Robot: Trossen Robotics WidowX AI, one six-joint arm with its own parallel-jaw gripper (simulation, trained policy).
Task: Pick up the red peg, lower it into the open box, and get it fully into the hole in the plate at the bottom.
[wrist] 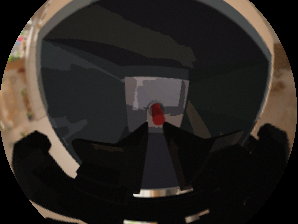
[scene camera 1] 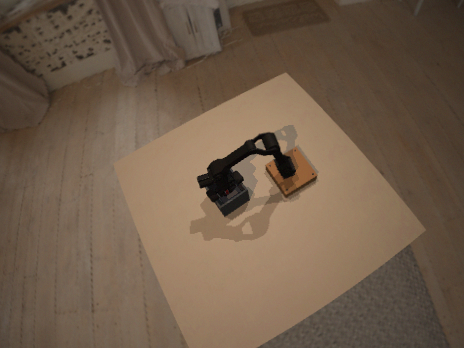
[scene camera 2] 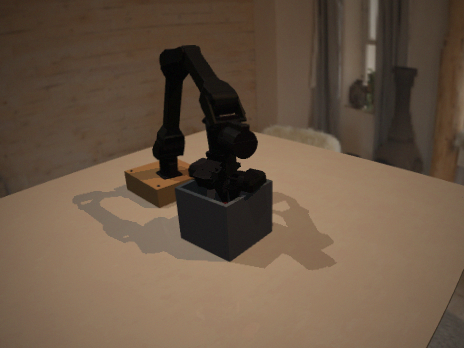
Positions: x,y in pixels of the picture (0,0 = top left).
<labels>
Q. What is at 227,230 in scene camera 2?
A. A dark box.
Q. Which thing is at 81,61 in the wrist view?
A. A dark box.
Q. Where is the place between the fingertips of my gripper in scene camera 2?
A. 229,205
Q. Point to a light grey plate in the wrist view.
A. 141,92
</labels>
